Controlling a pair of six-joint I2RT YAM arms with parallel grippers.
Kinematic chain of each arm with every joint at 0, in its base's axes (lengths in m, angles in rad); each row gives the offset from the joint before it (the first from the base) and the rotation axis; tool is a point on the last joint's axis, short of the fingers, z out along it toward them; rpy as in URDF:
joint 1: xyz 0 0 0.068 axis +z
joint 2: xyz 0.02 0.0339 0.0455 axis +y
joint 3: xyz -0.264 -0.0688 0 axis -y
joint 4: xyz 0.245 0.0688 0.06 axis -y
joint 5: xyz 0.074 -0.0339 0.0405 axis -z
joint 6: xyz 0.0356 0 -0.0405 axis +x
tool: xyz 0 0 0 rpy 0 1.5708 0
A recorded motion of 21 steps. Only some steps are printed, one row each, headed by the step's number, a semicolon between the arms.
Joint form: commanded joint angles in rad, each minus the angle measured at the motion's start. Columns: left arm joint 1, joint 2, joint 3, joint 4, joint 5, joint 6; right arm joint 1, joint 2, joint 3, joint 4, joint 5, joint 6.
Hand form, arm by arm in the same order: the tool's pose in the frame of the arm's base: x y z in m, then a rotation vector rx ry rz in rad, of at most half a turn. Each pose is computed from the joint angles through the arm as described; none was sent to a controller.
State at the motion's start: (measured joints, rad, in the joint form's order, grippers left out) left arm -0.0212 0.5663 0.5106 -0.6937 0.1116 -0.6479; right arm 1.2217 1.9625 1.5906 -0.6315 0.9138 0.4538
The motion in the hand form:
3: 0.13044 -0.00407 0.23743 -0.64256 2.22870 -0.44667; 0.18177 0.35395 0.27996 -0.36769 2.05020 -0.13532
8: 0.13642 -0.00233 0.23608 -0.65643 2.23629 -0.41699; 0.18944 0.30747 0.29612 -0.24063 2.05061 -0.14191
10: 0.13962 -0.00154 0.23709 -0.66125 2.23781 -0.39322; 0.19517 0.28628 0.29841 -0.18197 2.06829 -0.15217
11: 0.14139 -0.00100 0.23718 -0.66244 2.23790 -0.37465; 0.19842 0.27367 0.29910 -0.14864 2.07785 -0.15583
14: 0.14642 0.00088 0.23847 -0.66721 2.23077 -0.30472; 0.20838 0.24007 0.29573 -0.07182 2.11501 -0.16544
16: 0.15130 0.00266 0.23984 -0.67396 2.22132 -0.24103; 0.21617 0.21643 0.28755 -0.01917 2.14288 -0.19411
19: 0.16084 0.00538 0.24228 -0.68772 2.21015 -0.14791; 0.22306 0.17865 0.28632 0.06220 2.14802 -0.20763
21: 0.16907 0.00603 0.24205 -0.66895 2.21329 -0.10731; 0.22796 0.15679 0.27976 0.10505 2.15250 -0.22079
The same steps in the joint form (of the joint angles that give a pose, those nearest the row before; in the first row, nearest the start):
3: 0.0211 0.0216 0.0329 0.0247 0.0027 0.0341; -0.0557 -0.1456 -0.0726 0.0423 -0.0225 0.0211
8: 0.0296 0.0580 0.0370 0.0427 -0.0136 0.0414; -0.1258 -0.2957 -0.1926 0.0390 -0.0134 0.0542
10: 0.0308 0.0779 0.0459 0.0485 -0.0306 0.0468; -0.1694 -0.3502 -0.2391 0.0229 -0.0243 0.0778
11: 0.0312 0.0883 0.0488 0.0534 -0.0439 0.0522; -0.1970 -0.3827 -0.2688 0.0195 -0.0338 0.0873
14: 0.0307 0.1164 0.0598 0.0679 -0.0973 0.0698; -0.2827 -0.4608 -0.3531 0.0219 -0.0795 0.0980
16: 0.0304 0.1429 0.0705 0.0829 -0.1473 0.0837; -0.3515 -0.5035 -0.4187 0.0315 -0.1068 0.0970
19: 0.0307 0.1960 0.0933 0.1074 -0.2200 0.1016; -0.4599 -0.5946 -0.5066 0.0674 -0.1477 0.0636
21: 0.0289 0.2386 0.1038 0.1371 -0.2447 0.1268; -0.5328 -0.6373 -0.5693 0.1101 -0.1782 0.0335

